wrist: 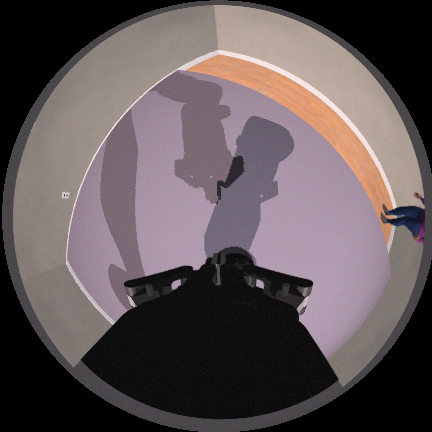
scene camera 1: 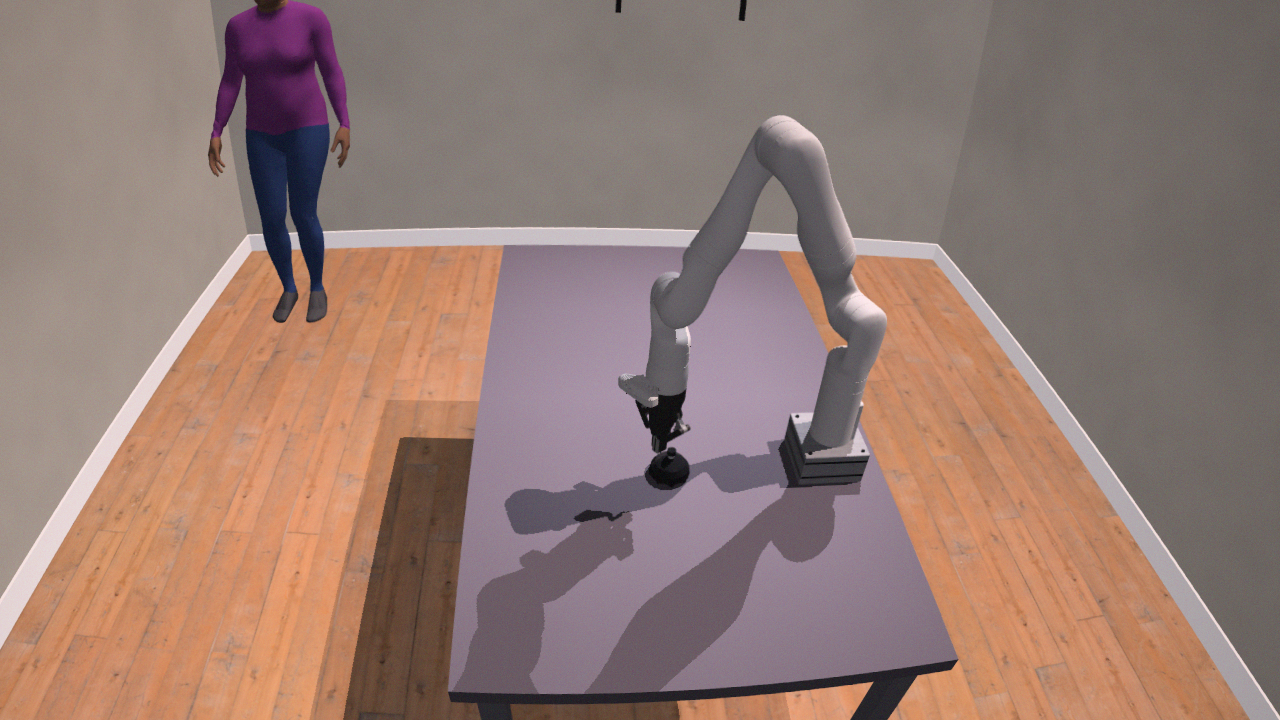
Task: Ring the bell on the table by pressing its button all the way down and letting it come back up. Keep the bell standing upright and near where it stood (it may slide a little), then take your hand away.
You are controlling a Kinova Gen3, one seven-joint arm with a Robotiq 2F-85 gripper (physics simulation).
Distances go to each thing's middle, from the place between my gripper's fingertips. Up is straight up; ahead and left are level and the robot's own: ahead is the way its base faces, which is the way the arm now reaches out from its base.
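Labels:
Round bell [scene camera 1: 664,469]: my hand 50 mm past it, 50 mm to the left of it, 80 mm above it.

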